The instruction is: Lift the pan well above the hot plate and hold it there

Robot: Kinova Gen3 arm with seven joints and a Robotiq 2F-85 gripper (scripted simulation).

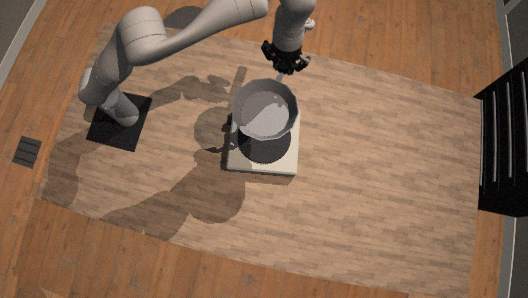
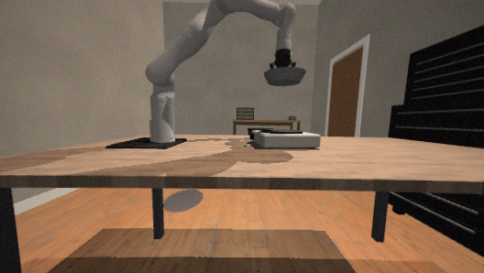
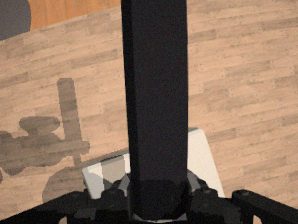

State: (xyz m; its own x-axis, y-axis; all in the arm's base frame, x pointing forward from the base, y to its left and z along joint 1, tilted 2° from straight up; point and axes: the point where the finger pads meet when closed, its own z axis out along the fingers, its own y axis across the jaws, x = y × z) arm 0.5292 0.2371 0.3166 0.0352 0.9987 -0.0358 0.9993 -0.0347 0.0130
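The pan lies 7 cm to the right of my hand and 2 cm below it. The rest, counted from my hand: hot plate (30 cm below, 14 cm to the right, 2 cm behind).
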